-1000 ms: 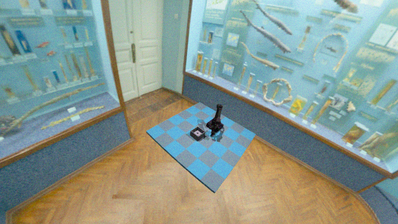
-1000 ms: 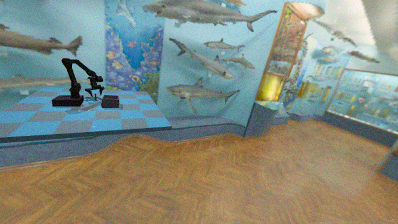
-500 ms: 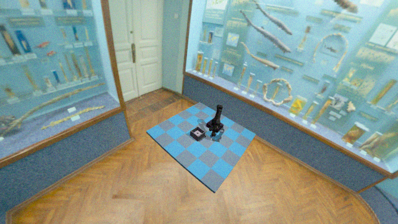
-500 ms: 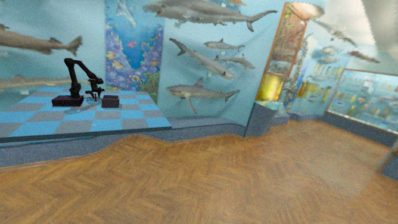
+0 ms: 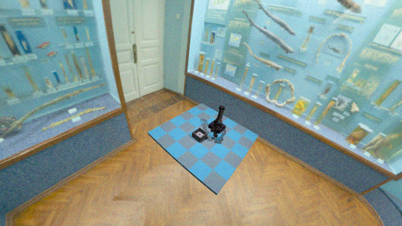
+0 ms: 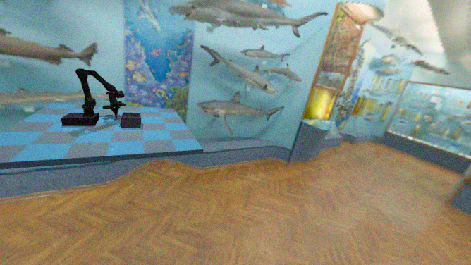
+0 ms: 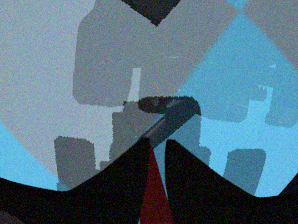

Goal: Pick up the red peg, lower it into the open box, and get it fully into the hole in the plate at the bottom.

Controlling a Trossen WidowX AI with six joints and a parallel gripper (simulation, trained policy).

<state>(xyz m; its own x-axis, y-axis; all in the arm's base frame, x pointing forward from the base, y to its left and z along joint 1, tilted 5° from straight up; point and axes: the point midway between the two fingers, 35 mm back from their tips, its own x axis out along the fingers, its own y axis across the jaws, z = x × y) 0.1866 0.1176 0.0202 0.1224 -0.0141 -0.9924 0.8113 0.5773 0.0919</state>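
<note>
Now: the dark box 16 cm to the right of my gripper tip, 14 cm ahead of it and 2 cm below it. The rest, counted from my gripper tip: red peg: 2 cm to the left, 1 cm behind.
</note>
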